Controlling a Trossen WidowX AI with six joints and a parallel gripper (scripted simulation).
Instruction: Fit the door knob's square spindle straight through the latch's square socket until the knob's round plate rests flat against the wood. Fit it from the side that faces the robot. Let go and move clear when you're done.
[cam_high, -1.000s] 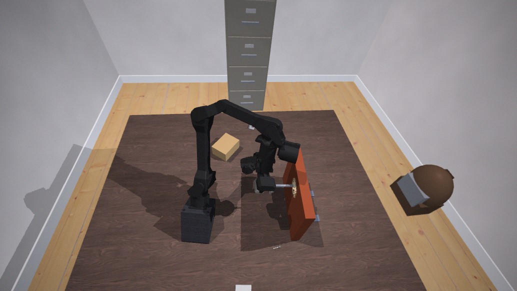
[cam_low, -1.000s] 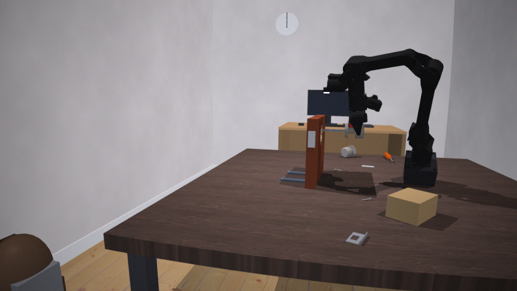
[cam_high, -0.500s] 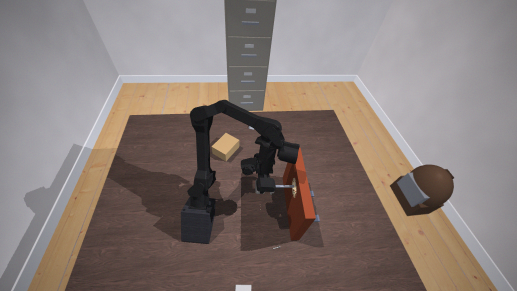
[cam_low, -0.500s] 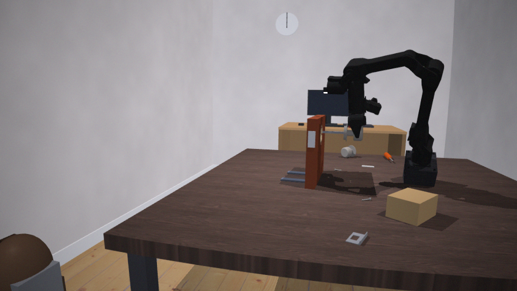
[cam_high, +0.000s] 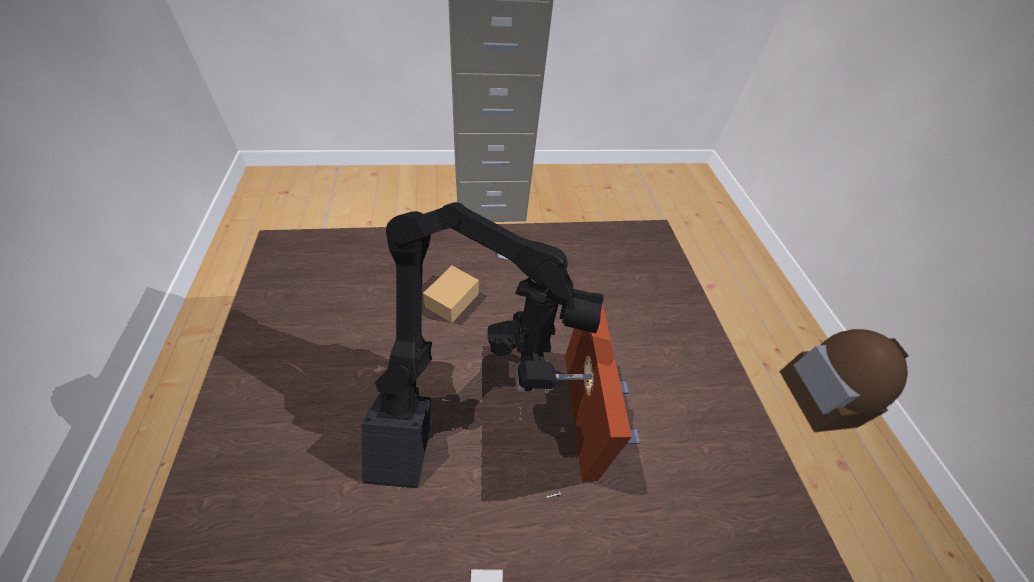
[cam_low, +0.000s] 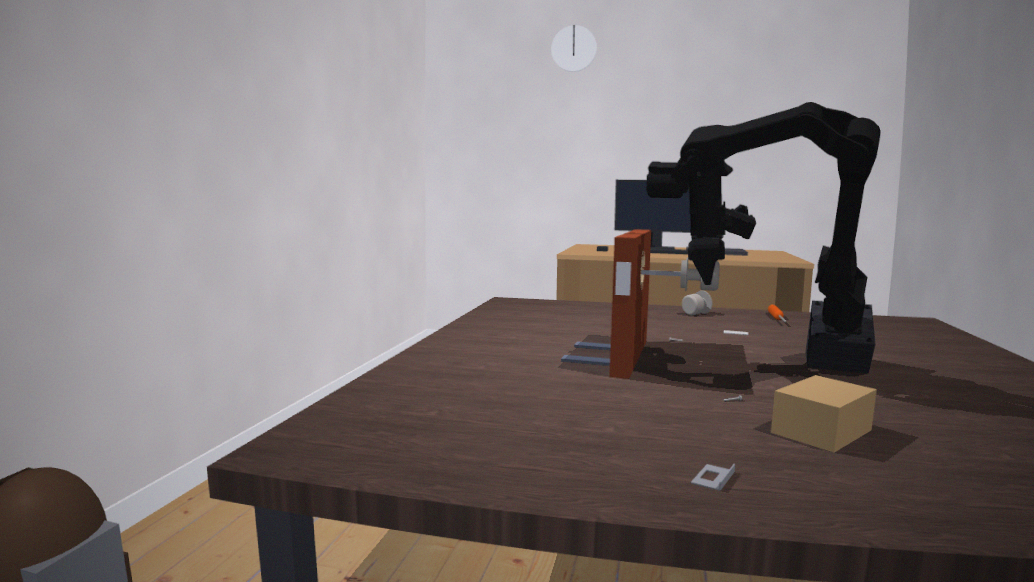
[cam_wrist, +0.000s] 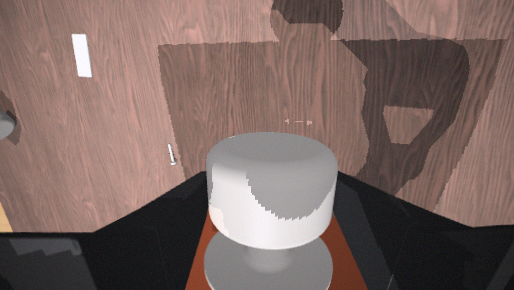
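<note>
Now: hand 4 cm short of the door knob, 3 cm above it and 1 cm to the left of it. The rest, counted from my hand: wooden door slab 14 cm ahead, 5 cm below; then white card 33 cm to the right, 20 cm below, 5 cm behind; then tan box 30 cm to the left, 20 cm behind, 17 cm below.
</note>
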